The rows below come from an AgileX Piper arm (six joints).
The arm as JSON. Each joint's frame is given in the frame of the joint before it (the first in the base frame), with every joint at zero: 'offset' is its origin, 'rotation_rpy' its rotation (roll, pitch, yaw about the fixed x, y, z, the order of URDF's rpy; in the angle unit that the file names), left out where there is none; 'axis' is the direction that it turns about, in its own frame. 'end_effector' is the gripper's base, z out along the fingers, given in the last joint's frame.
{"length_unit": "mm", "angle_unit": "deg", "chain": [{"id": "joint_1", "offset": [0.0, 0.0, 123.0], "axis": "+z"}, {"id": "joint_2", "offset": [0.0, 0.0, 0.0], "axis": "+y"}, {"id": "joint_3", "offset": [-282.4, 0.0, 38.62], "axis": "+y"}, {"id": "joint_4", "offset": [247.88, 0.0, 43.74], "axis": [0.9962, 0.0, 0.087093]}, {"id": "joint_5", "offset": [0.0, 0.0, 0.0], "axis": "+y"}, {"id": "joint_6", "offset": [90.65, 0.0, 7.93], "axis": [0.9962, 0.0, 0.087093]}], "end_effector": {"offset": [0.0, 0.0, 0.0], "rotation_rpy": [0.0, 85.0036, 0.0]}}
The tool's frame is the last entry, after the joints.
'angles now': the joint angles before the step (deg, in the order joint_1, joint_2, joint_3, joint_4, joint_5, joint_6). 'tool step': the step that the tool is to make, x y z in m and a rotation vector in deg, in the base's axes. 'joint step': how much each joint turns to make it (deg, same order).
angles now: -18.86 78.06 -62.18 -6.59 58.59 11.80
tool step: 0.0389 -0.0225 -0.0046 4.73 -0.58 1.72
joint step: -3.45 9.31 -8.56 7.19 0.06 -7.01
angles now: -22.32 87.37 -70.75 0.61 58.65 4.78
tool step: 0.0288 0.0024 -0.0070 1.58 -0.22 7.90
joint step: 1.26 5.55 -4.84 4.30 0.00 -7.99
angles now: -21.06 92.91 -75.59 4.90 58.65 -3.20
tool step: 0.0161 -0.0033 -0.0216 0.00 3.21 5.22
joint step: 0.35 4.89 -1.54 0.43 0.05 -5.22
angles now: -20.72 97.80 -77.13 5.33 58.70 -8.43
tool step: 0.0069 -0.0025 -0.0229 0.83 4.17 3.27
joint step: -0.01 3.73 -0.07 0.05 0.80 -3.32
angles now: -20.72 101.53 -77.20 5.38 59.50 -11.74
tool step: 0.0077 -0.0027 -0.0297 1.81 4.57 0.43
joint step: 0.00 4.73 -0.01 0.15 0.24 -0.48
